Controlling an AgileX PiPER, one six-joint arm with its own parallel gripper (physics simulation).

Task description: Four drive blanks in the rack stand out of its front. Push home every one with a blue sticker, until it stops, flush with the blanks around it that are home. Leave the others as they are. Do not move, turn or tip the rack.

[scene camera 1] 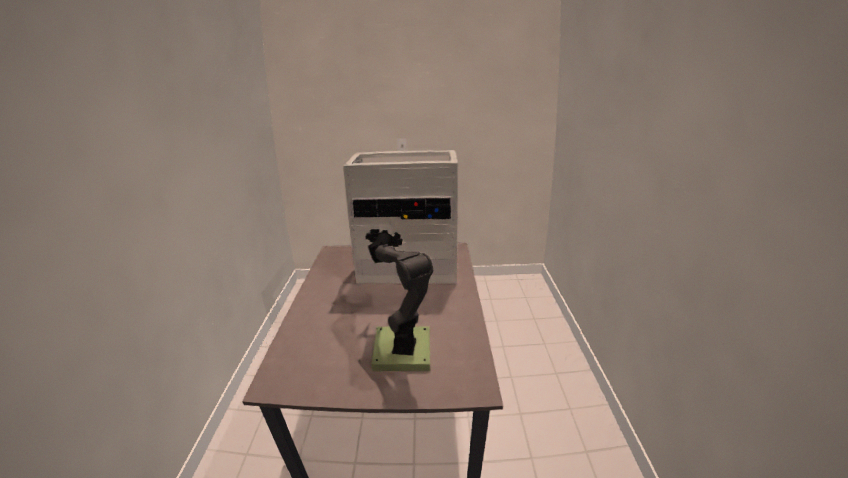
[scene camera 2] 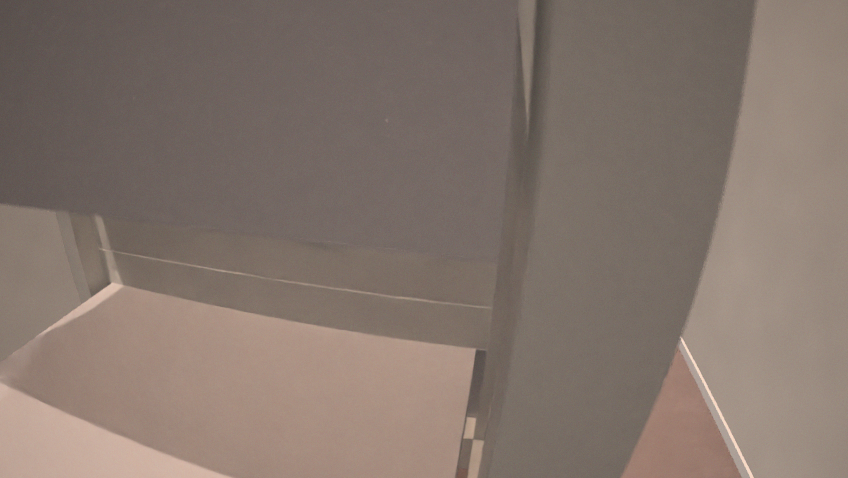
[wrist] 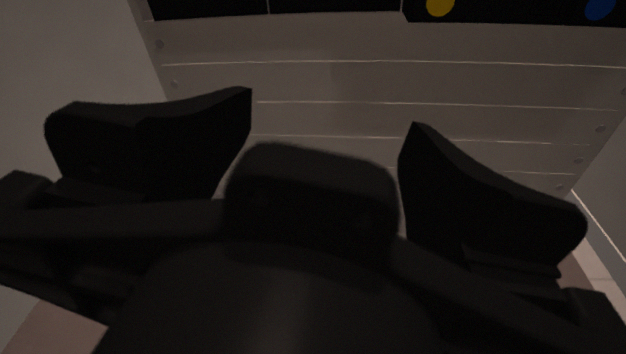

In view: the gripper (wrist: 327,125) and a drive rack (scene camera 2: 295,238).
The drive rack shows as well in scene camera 1 (scene camera 1: 373,190) and in the wrist view (wrist: 531,102).
